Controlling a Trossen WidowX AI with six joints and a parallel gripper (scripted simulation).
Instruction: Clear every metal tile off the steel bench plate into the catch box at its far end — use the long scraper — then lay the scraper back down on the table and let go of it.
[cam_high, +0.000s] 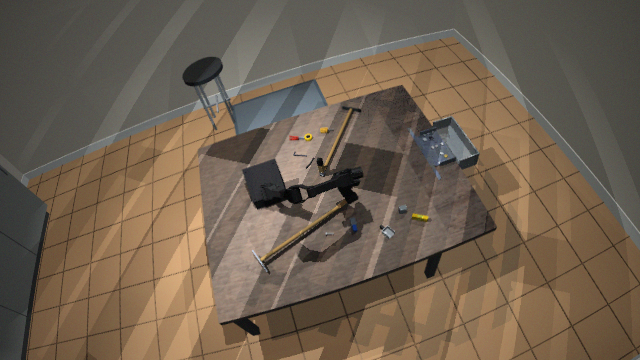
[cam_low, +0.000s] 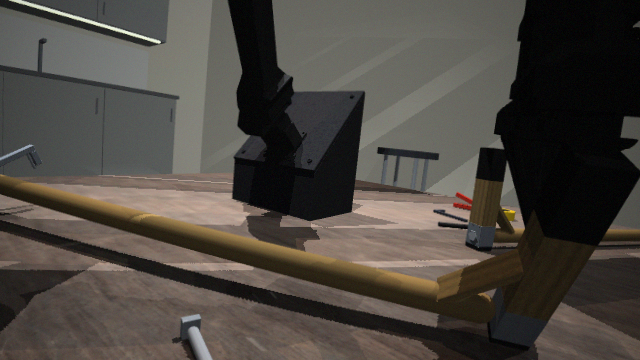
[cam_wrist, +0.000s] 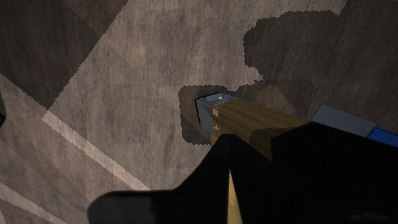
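The yellow screwdriver lies 4 cm ahead of my gripper tip, 59 cm to the left of it and 6 cm below it. Round my gripper tip: yellow block: 34 cm ahead, 24 cm to the right, 5 cm below; grey cube: 28 cm ahead, 16 cm to the right, 6 cm below; blue piece: 14 cm to the right, 7 cm below.
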